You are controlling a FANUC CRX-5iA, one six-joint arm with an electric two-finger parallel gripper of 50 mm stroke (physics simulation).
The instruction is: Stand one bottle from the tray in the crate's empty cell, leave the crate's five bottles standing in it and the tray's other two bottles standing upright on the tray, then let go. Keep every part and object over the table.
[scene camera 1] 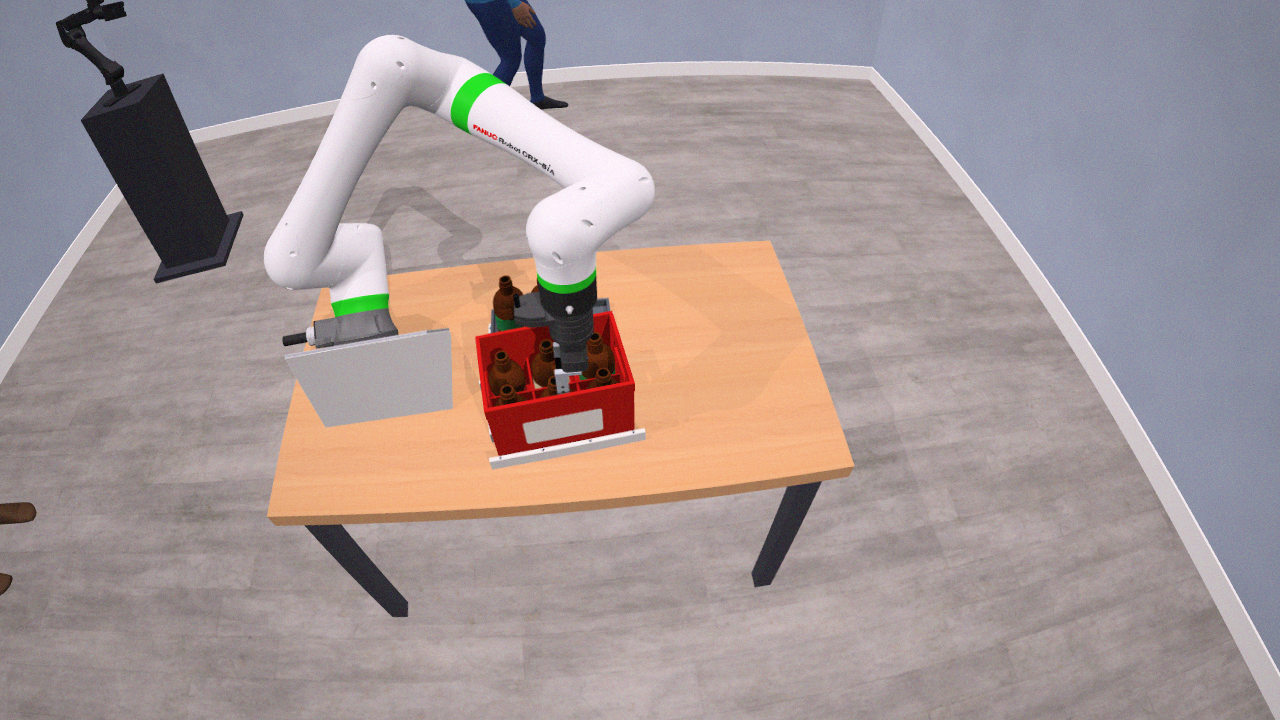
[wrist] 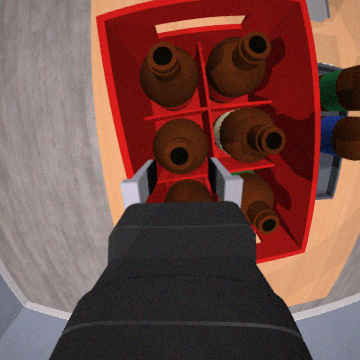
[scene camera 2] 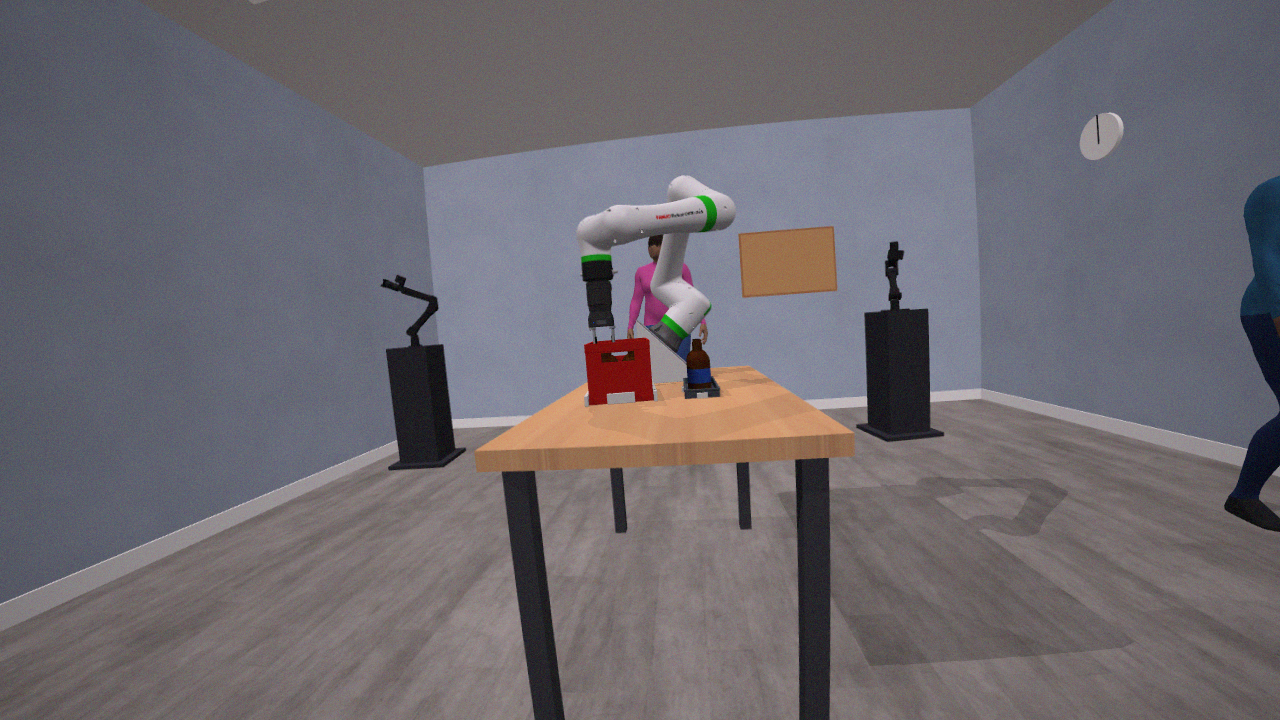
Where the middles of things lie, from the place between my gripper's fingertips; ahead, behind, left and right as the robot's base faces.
My hand is 10 mm past the white crate rail [scene camera 1: 627, 437], 60 mm to the left of it and 140 mm above it. Round my hand: blue-label bottle [scene camera 2: 698, 363] 290 mm to the left, 80 mm below.
